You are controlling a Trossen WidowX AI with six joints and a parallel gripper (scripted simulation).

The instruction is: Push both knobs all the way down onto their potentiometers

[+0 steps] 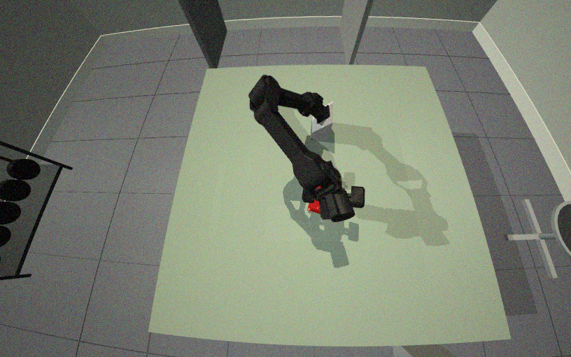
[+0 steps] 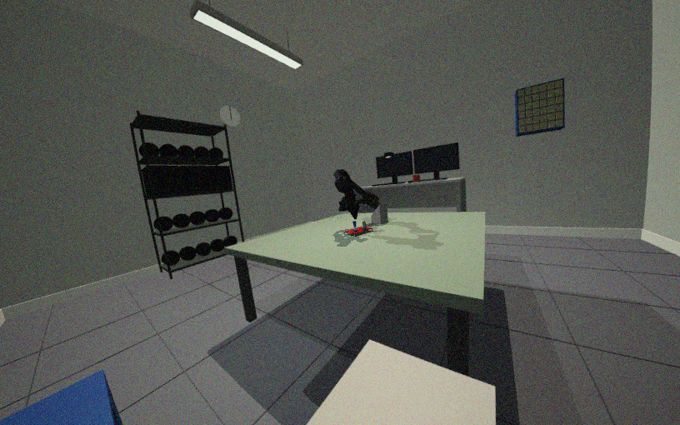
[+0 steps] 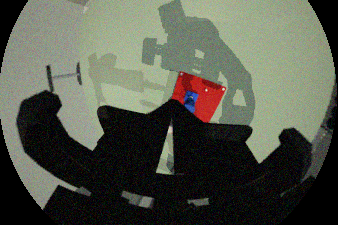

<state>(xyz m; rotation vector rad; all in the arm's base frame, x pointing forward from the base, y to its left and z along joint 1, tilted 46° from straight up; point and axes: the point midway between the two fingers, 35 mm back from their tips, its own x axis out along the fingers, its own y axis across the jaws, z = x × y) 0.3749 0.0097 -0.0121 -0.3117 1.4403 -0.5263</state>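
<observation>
My gripper tip is now 10 mm past the blue knob, 20 mm to the left of it and 30 mm above it.
</observation>
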